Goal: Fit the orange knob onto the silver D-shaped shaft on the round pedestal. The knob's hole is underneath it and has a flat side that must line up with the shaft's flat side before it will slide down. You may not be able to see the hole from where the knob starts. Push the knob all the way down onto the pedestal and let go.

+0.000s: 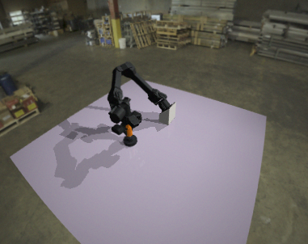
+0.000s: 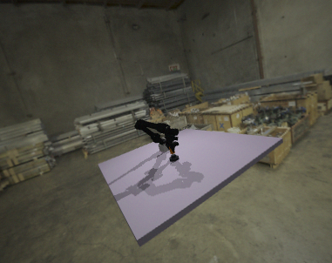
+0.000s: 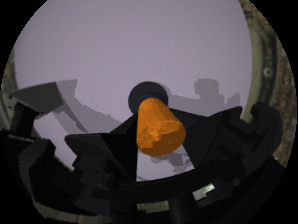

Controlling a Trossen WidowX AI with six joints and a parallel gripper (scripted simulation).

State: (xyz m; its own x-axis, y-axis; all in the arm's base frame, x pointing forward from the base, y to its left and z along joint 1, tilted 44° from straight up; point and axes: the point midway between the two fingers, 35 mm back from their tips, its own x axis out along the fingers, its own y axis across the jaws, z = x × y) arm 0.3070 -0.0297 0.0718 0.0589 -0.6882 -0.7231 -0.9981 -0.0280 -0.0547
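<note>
My gripper tip is now 30 mm below the orange knob. From my gripper tip the other things lie so: round pedestal 40 mm below.
</note>
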